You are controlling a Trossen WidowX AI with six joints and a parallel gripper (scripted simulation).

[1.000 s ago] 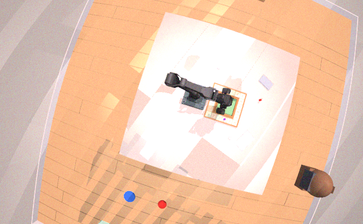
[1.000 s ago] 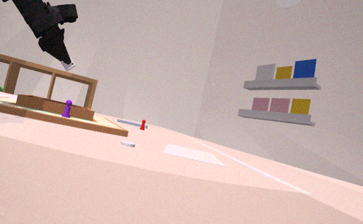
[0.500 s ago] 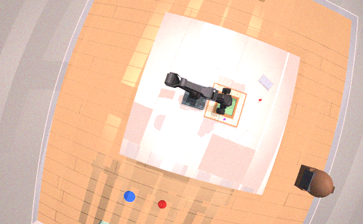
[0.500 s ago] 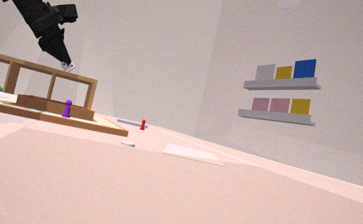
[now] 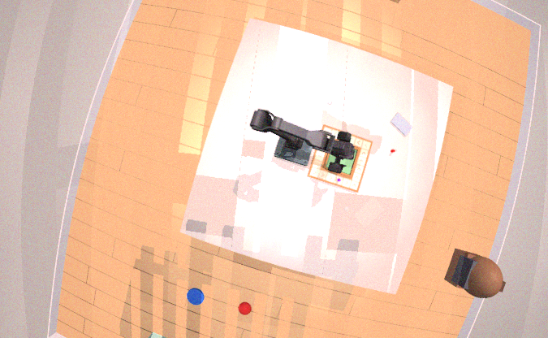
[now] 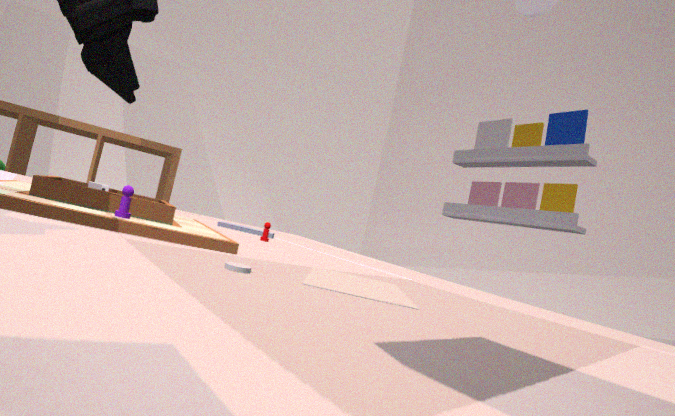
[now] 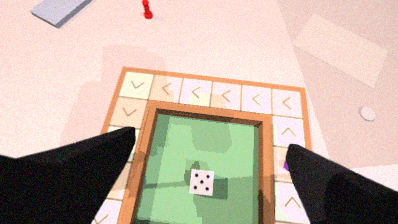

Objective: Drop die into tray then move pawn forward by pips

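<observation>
The purple pawn lies 110 mm to the right of my gripper tip and 130 mm below it. The rest, counted from my gripper tip: white die: 10 mm behind, 130 mm below; then green dice tray: 150 mm below; then red pawn: 290 mm ahead, 90 mm to the left, 140 mm below.
</observation>
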